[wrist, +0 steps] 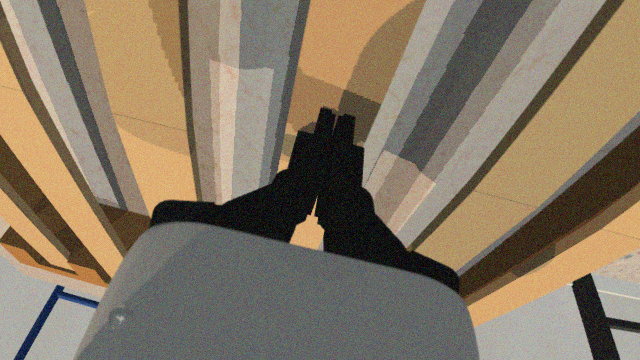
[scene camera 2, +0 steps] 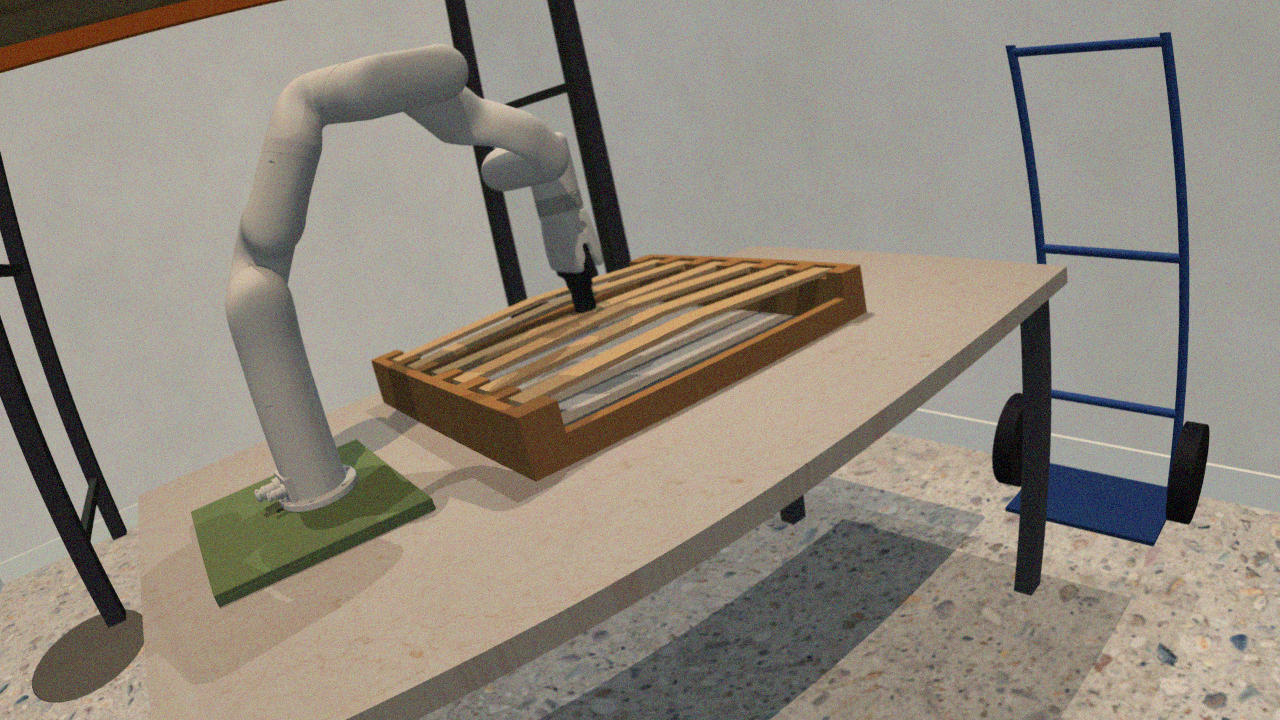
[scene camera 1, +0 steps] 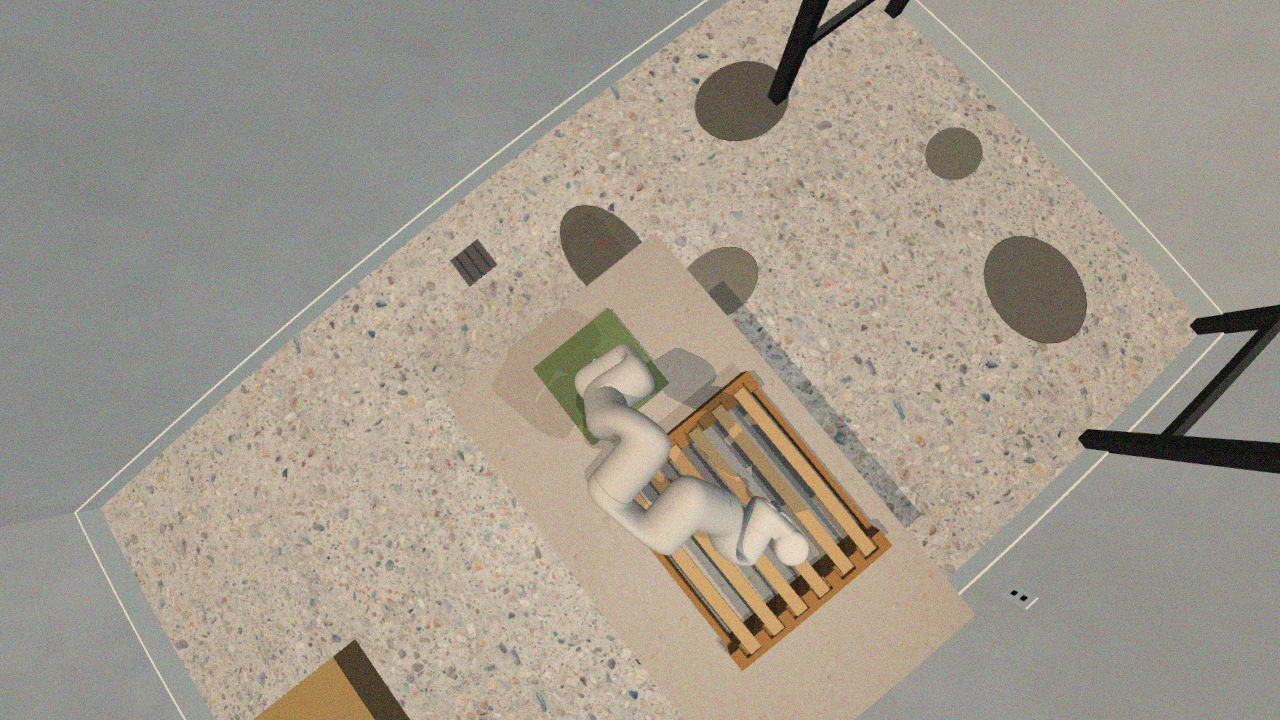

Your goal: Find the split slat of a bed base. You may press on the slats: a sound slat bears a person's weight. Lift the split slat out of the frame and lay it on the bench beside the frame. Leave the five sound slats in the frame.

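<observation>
The brown wooden bed frame (scene camera 1: 745, 379) (scene camera 2: 456, 416) stands on the bench (scene camera 1: 904, 617) (scene camera 2: 805, 385). Several pale slats (scene camera 1: 805, 471) lie lengthwise in it. My gripper (scene camera 2: 583, 307) (wrist: 330, 135) is shut and empty, pointing down over the third slat (wrist: 350, 40) from the black-ladder side, near its mid-width. The tips are at or close above that slat; contact cannot be told. The arm hides the gripper and parts of the slats in scene camera 1. Neighbouring slats (wrist: 145, 100) (wrist: 550, 165) show thin dark lines across them. No slat shows an open break or clear sag.
The arm stands on a green base plate (scene camera 1: 559, 376) (scene camera 2: 223, 555) at one end of the frame. The frame's raised side and end rails surround the slats. A blue hand truck (scene camera 2: 1109, 253) stands beyond the bench. Black ladder-like legs (scene camera 1: 1190, 452) (scene camera 2: 588, 134) stand behind it.
</observation>
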